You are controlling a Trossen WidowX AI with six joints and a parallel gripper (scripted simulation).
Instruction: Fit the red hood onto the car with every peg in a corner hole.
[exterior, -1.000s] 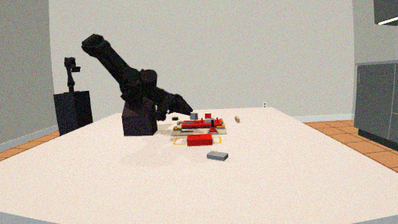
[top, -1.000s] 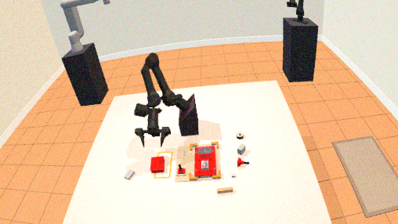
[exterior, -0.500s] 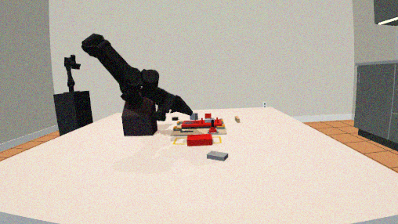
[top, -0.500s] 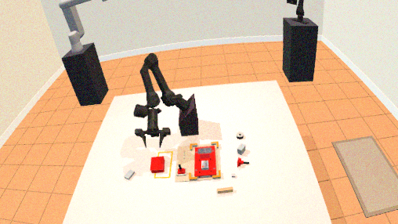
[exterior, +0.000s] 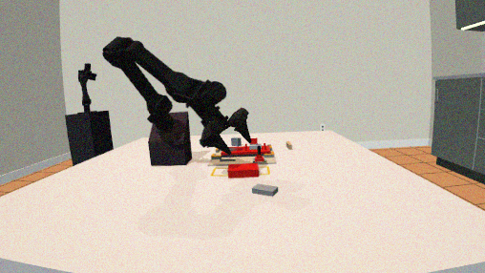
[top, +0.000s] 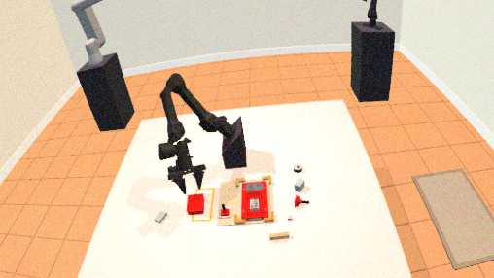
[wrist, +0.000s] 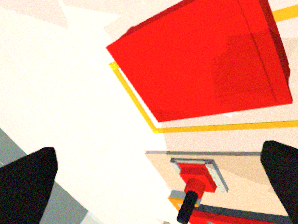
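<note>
Now: gripper tip 7 cm above the red hood and 1 cm short of it. Round my gripper tip: orange-cornered jig: 22 cm to the left, 7 cm below; then grey engine block: 26 cm to the left, 6 cm below, 4 cm ahead; then wooden block: 34 cm to the left, 19 cm ahead, 7 cm below.
</note>
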